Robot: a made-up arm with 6 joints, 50 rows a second.
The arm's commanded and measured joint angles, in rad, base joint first. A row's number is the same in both.
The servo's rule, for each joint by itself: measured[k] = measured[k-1] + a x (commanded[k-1-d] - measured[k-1]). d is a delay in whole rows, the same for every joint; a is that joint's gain. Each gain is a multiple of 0.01, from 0.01 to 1. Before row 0 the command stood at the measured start. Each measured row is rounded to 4 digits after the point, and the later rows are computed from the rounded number. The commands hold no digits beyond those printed.
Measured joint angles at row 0:
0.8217 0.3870 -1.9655 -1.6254 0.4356 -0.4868
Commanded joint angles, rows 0 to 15:
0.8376 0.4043 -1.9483 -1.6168 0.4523 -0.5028
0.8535 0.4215 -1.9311 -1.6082 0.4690 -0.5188
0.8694 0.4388 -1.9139 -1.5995 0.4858 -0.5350
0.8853 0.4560 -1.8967 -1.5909 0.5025 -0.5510
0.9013 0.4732 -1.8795 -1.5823 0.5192 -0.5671
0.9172 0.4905 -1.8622 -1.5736 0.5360 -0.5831
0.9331 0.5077 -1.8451 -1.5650 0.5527 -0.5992
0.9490 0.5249 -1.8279 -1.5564 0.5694 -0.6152
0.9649 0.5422 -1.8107 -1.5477 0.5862 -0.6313
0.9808 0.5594 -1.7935 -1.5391 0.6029 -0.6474
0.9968 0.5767 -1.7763 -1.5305 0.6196 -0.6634
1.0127 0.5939 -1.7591 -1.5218 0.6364 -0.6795
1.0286 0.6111 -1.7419 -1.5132 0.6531 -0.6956
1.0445 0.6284 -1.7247 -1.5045 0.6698 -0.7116
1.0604 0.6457 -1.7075 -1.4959 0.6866 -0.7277
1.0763 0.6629 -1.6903 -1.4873 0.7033 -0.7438
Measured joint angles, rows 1 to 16:
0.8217 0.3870 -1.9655 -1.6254 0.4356 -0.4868
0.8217 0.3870 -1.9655 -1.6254 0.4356 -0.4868
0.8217 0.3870 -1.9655 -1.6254 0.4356 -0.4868
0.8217 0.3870 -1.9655 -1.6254 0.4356 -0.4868
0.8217 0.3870 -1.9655 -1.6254 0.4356 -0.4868
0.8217 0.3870 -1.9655 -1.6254 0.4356 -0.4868
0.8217 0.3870 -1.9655 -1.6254 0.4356 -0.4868
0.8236 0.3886 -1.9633 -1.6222 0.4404 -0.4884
0.8272 0.3916 -1.9591 -1.6170 0.4487 -0.4914
0.8323 0.3958 -1.9532 -1.6105 0.4595 -0.4958
0.8387 0.4012 -1.9459 -1.6032 0.4720 -0.5013
0.8462 0.4077 -1.9373 -1.5955 0.4857 -0.5079
0.8547 0.4152 -1.9275 -1.5874 0.5003 -0.5154
0.8641 0.4235 -1.9168 -1.5791 0.5155 -0.5238
0.8743 0.4326 -1.9052 -1.5707 0.5311 -0.5329
0.8852 0.4425 -1.8929 -1.5622 0.5471 -0.5427
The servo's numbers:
d 7
a 0.12 0.09 0.13 0.37 0.29 0.10

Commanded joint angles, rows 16 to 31:
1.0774 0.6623 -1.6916 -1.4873 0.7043 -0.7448
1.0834 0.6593 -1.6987 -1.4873 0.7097 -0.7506
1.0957 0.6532 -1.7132 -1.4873 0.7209 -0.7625
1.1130 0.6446 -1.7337 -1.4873 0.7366 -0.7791
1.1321 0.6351 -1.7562 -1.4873 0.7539 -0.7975
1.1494 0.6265 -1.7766 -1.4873 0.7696 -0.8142
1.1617 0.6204 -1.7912 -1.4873 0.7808 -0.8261
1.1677 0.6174 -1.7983 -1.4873 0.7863 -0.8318
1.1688 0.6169 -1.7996 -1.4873 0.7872 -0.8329
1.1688 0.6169 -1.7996 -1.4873 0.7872 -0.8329
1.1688 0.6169 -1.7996 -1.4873 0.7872 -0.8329
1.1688 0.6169 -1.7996 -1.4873 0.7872 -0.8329
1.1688 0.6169 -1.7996 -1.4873 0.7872 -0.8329
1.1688 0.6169 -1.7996 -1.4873 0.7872 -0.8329
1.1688 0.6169 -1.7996 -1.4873 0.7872 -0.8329
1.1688 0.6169 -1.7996 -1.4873 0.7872 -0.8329
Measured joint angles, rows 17 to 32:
0.8967 0.4530 -1.8800 -1.5537 0.5633 -0.5532
0.9087 0.4641 -1.8665 -1.5451 0.5796 -0.5642
0.9212 0.4758 -1.8525 -1.5365 0.5961 -0.5757
0.9341 0.4880 -1.8381 -1.5279 0.6126 -0.5877
0.9473 0.5006 -1.8234 -1.5192 0.6292 -0.6001
0.9609 0.5137 -1.8083 -1.5106 0.6458 -0.6129
0.9747 0.5271 -1.7930 -1.5020 0.6625 -0.6260
0.9870 0.5393 -1.7798 -1.4966 0.6746 -0.6379
0.9986 0.5501 -1.7693 -1.4932 0.6848 -0.6492
1.0103 0.5594 -1.7620 -1.4910 0.6953 -0.6605
1.0226 0.5671 -1.7583 -1.4896 0.7073 -0.6724
1.0357 0.5732 -1.7580 -1.4887 0.7208 -0.6849
1.0493 0.5780 -1.7604 -1.4882 0.7350 -0.6978
1.0628 0.5818 -1.7644 -1.4879 0.7483 -0.7106
1.0754 0.5850 -1.7688 -1.4877 0.7593 -0.7227
1.0866 0.5879 -1.7728 -1.4876 0.7674 -0.7337

